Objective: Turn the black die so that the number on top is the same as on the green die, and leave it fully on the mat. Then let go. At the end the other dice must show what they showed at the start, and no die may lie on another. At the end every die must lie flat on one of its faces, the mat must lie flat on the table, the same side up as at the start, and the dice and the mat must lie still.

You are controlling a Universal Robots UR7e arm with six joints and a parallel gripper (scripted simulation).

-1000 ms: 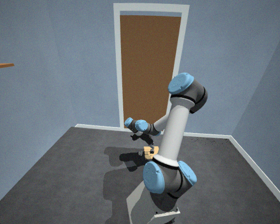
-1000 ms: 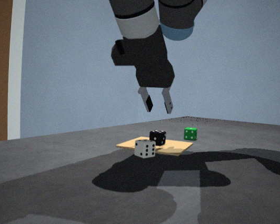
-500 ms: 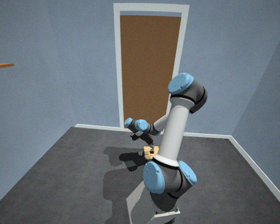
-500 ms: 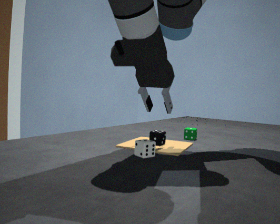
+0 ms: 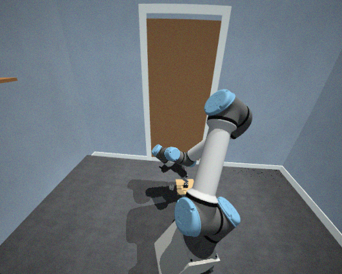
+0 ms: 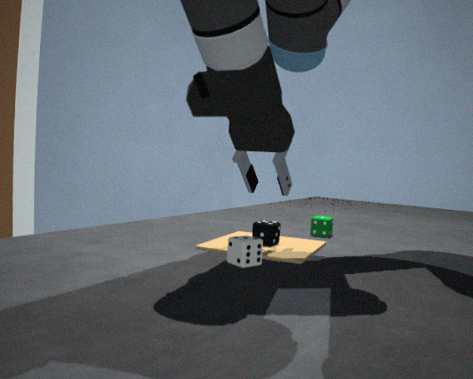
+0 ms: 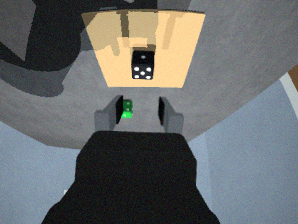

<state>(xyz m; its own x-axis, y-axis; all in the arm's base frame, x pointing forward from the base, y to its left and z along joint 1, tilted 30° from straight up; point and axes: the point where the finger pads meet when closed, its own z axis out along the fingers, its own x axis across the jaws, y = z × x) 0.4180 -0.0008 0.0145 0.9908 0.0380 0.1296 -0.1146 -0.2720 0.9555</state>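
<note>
The black die lies 7 cm below my hand and 1 cm to the right of it. From my hand the other things lie so: white die 10 cm to the left, 8 cm below, 2 cm behind; then tan mat 9 cm below, 1 cm to the right; then green die 15 cm to the right, 8 cm below, 4 cm behind.
</note>
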